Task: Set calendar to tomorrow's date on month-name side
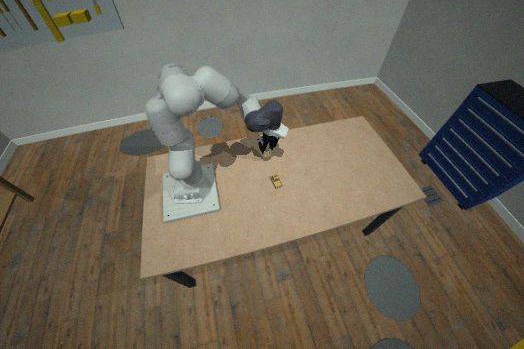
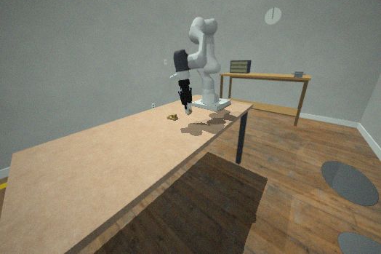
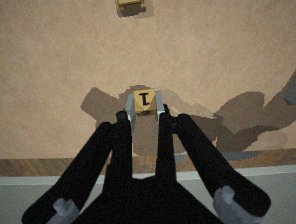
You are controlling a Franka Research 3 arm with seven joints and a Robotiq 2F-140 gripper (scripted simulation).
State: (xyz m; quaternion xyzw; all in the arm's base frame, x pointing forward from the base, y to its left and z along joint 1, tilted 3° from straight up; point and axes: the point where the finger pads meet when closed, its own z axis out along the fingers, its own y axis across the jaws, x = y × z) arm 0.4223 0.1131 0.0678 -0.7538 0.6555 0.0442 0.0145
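My gripper is now 20 mm short of the wooden tray, 150 mm to the left of it and 100 mm above it. Also, from my hand: wooden digit cube: 30 mm below.
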